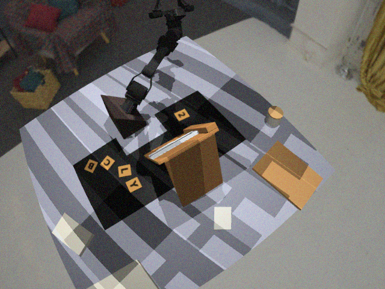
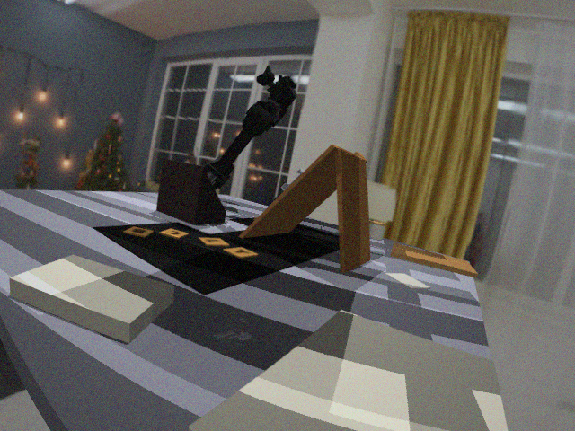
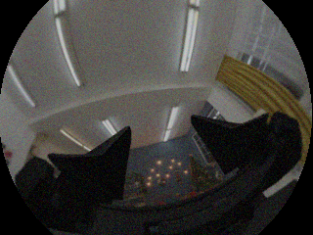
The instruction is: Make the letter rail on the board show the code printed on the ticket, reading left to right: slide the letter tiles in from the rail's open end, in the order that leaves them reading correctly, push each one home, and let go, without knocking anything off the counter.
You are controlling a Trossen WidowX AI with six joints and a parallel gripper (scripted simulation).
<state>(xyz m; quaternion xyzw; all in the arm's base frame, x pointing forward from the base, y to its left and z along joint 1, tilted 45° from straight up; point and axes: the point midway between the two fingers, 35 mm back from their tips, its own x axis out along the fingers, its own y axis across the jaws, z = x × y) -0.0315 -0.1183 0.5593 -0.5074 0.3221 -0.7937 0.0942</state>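
Now: the tile 600 mm below my gripper tip, 500 mm to the right of it and 230 mm ahead of it. From my gripper tip the other things lie so: small lidded jar 570 mm below, 490 mm ahead, 230 mm to the left; then flat orange slab 740 mm ahead, 590 mm below, 50 mm to the left; then white card 680 mm ahead, 600 mm below, 310 mm to the right.
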